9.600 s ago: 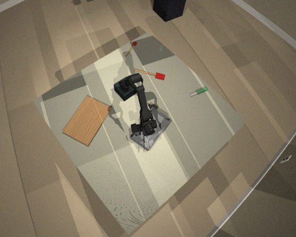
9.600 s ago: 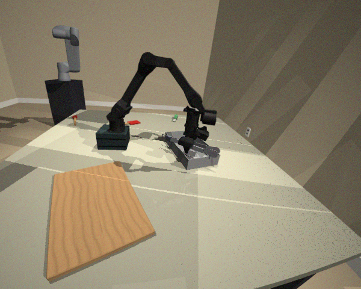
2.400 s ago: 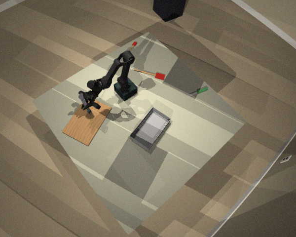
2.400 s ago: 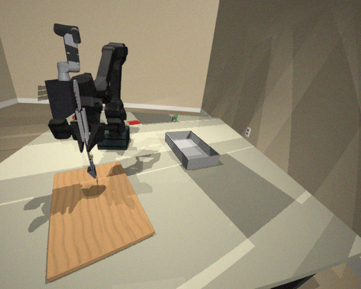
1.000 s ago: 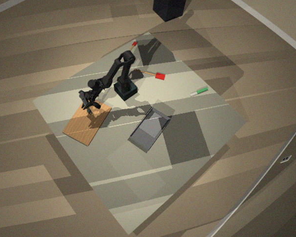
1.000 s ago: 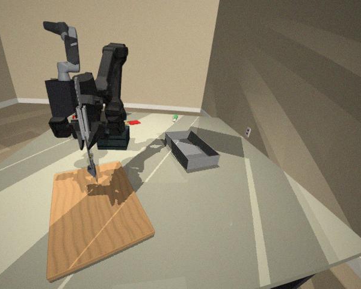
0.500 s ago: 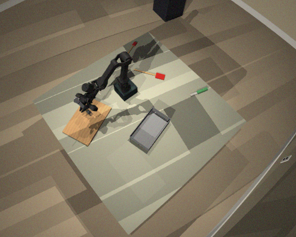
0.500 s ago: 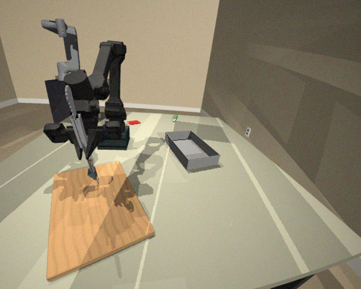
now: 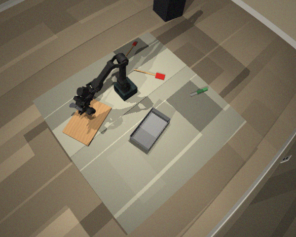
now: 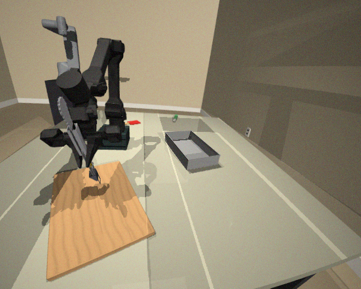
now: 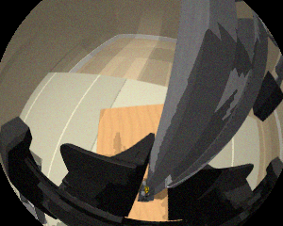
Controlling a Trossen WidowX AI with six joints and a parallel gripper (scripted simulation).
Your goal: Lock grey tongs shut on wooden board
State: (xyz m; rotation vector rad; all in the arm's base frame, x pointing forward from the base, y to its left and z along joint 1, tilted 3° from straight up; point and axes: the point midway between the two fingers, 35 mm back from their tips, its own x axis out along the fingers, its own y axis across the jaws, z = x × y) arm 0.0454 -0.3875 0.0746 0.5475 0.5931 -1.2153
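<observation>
Right now the wooden board is 150 mm below my gripper tip, 30 mm to the left of it and 10 mm behind it. From my gripper tip the other things lie so: grey roasting tin: 410 mm to the left, 320 mm ahead, 130 mm below; then red spatula: 720 mm to the left, 150 mm below, 100 mm behind.
</observation>
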